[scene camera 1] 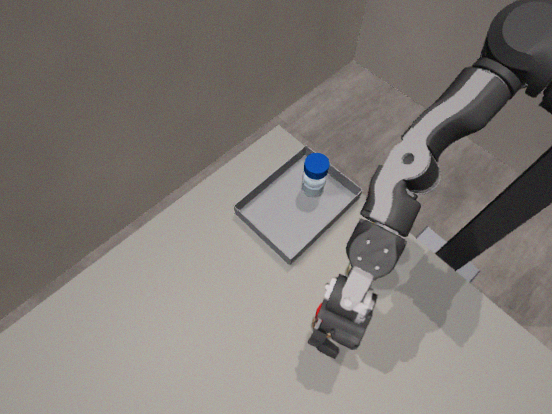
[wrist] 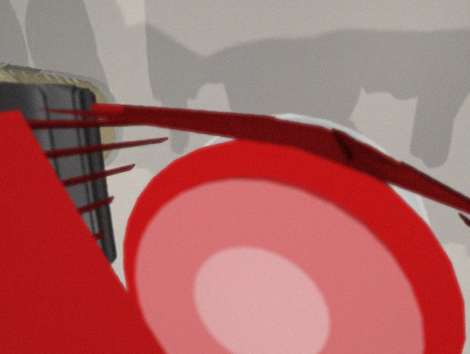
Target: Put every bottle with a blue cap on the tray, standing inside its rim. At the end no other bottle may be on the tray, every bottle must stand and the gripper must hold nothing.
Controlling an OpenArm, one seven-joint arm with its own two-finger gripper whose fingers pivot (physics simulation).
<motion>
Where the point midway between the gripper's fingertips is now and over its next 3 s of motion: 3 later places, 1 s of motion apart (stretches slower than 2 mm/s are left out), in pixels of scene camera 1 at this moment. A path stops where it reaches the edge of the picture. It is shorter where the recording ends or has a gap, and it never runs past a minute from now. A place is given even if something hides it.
My gripper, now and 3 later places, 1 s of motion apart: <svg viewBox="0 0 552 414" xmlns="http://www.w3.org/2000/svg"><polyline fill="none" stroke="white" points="332,320 370,249 374,240 373,241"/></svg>
</motion>
